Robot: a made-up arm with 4 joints.
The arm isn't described. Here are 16 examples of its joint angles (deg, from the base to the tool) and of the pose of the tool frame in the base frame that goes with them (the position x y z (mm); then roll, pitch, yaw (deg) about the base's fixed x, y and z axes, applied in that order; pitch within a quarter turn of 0, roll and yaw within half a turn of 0).
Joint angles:
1: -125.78 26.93 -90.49 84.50
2: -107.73 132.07 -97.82 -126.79
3: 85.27 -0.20 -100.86 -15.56
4: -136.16 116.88 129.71 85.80
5: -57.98 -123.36 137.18 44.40
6: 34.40 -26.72 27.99 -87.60
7: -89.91 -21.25 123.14 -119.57
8: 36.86 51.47 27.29 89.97
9: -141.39 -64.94 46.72 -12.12
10: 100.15 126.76 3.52 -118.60
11: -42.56 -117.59 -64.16 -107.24
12: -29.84 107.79 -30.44 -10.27
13: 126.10 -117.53 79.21 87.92
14: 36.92 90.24 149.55 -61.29
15: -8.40 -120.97 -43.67 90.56
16: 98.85 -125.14 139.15 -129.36
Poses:
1: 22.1 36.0 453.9 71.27 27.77 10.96
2: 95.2 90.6 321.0 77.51 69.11 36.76
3: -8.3 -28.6 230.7 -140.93 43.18 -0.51
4: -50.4 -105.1 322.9 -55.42 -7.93 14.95
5: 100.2 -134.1 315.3 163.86 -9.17 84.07
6: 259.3 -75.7 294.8 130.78 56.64 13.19
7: 212.8 -117.8 362.5 -174.49 -8.29 -23.50
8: 134.5 144.7 186.0 34.43 -64.32 -28.70
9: 217.1 162.8 290.8 -37.66 -19.84 -59.85
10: -27.1 -136.0 220.4 -92.78 -18.47 -108.36
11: 95.5 137.2 273.0 -33.66 4.65 28.81
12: -7.7 162.5 241.4 -151.47 -32.23 -161.21
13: 49.0 146.9 443.9 -90.37 58.50 -136.57
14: -13.4 200.1 406.9 94.95 14.80 174.30
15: 78.4 -15.9 220.2 -21.64 -32.20 174.68
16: 49.8 175.2 397.9 -101.07 -38.89 96.26
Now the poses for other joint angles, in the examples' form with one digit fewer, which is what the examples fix.
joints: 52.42 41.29 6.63 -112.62
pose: 186 1 158 -31.5 58.2 -113.6
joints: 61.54 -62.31 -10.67 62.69
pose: 177 -109 338 136.4 -39.9 113.1
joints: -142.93 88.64 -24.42 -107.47
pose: 62 28 539 106.5 -25.4 127.9
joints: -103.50 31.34 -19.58 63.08
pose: 127 106 503 68.4 26.0 -65.8
